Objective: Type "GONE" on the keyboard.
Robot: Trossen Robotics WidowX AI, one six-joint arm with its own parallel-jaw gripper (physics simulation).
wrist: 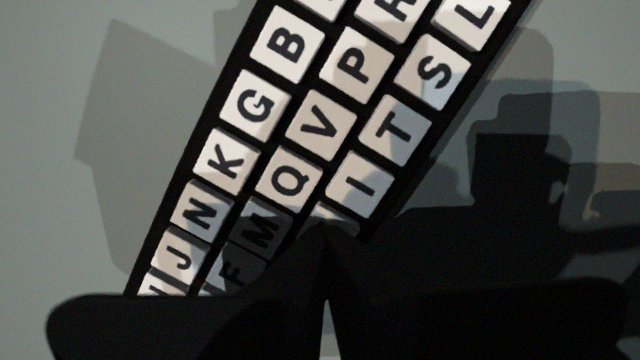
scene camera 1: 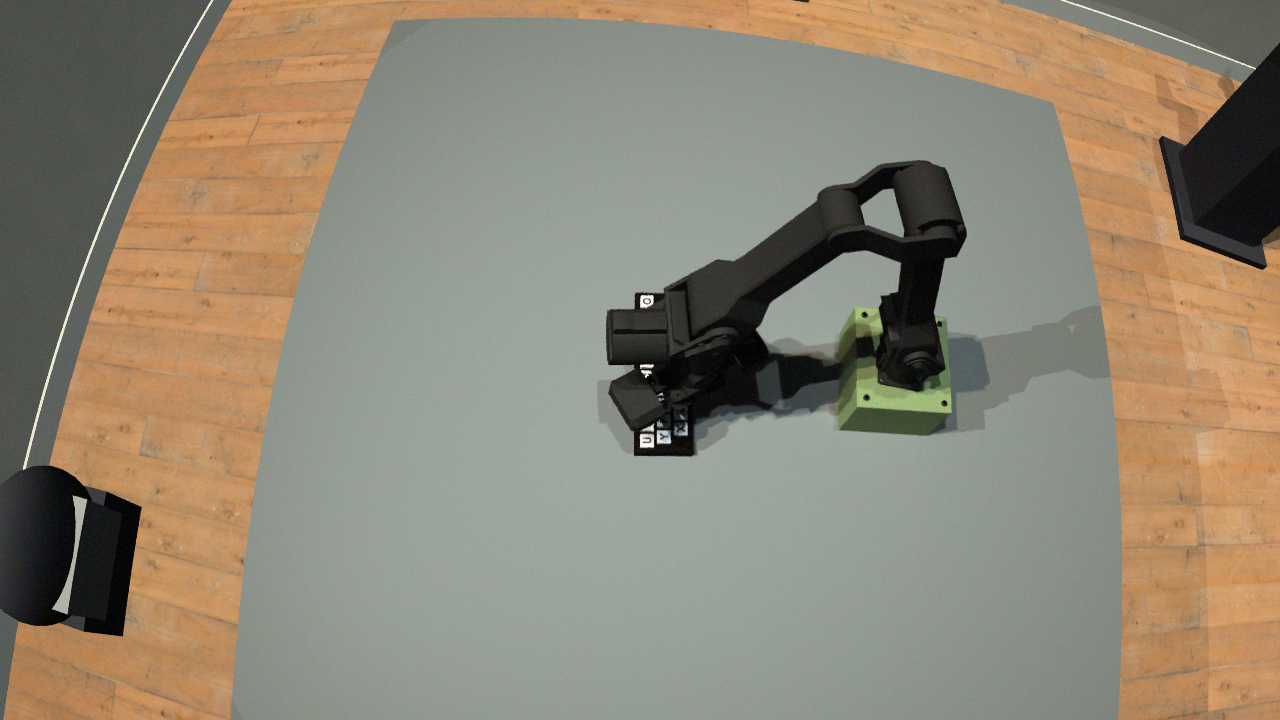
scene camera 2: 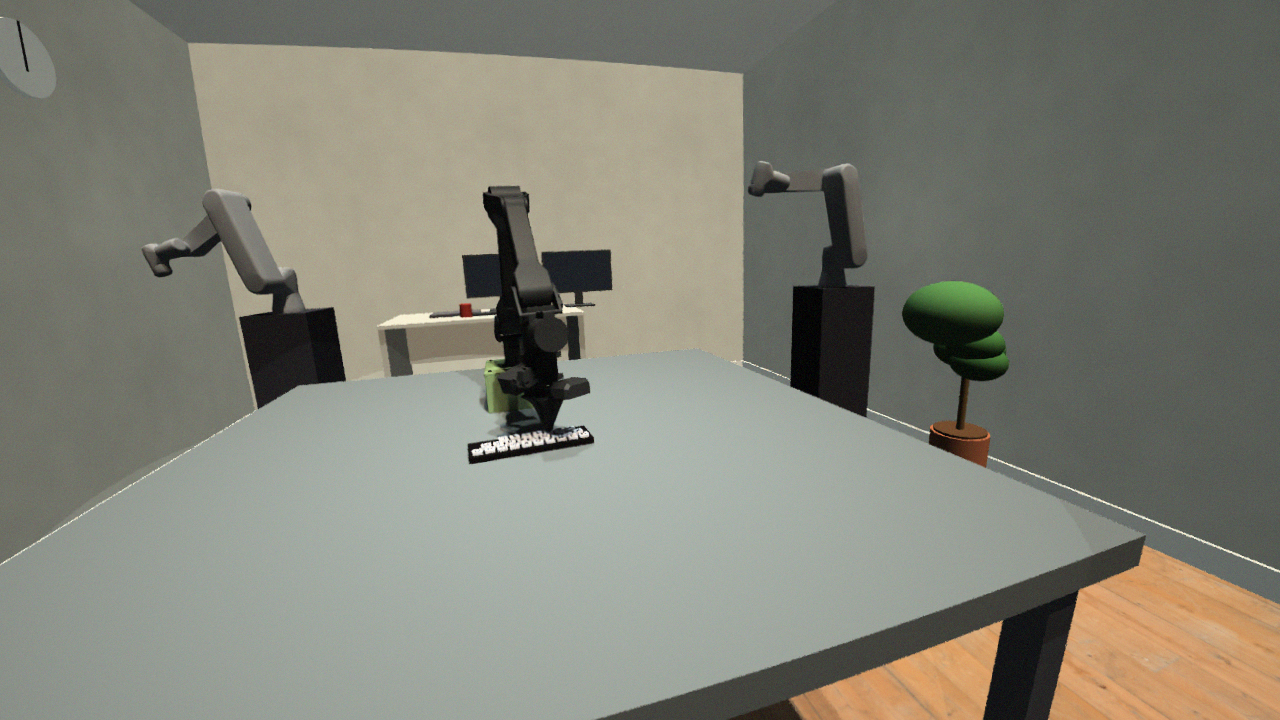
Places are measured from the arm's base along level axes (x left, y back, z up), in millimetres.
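Where they show: gripper, between the fingertips: (wrist: 323, 237) (scene camera 1: 679, 396) (scene camera 2: 548, 430); arm's base, origin of its link: (scene camera 1: 901, 364) (scene camera 2: 518, 363).
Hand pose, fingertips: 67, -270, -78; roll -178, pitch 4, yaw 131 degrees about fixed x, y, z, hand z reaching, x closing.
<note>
Things, the pixels of their top centre, and the offset from my fingertips, as dx, dy, dz. Level surfaces: height alone.
- black keyboard, centre of its top: (wrist: 329, 111) (scene camera 1: 663, 369) (scene camera 2: 530, 437) -33, -26, -1
- G key, centre of its top: (wrist: 253, 106) -19, -44, -1
- N key, centre of its top: (wrist: 199, 214) +22, -37, -1
- O key, centre of its top: (scene camera 1: 647, 301) -120, -63, -1
- I key, centre of its top: (wrist: 360, 186) -21, -3, -1
- grey table, height of its surface: dz -18
- M key, centre of its top: (wrist: 259, 231) (scene camera 1: 663, 404) +13, -17, -1
- F key, centre of its top: (wrist: 234, 275) (scene camera 1: 664, 420) +34, -13, -1
The black keyboard (scene camera 1: 664, 451) (scene camera 2: 531, 446) (wrist: 284, 116) with white letter keys lies on the table. In the wrist view the G key (wrist: 255, 105) and the N key (wrist: 200, 207) show in the left row. The O key (scene camera 1: 646, 301) shows at the keyboard's upper end in scene camera 1. My gripper (scene camera 2: 549, 428) (wrist: 323, 237) is shut and empty, pointing down at the keyboard. Its tips cover most of the key just below the I key (wrist: 360, 184), so that key's letter is hidden. Whether they touch it I cannot tell. No E key is readable.
The arm stands on a green base block (scene camera 1: 895, 416) (scene camera 2: 493, 389) on the grey table (scene camera 1: 537, 582) (scene camera 2: 447, 573). The arm covers the keyboard's middle in scene camera 1. The M key (wrist: 260, 230) and F key (wrist: 232, 272) lie left of the fingertips in the wrist view.
</note>
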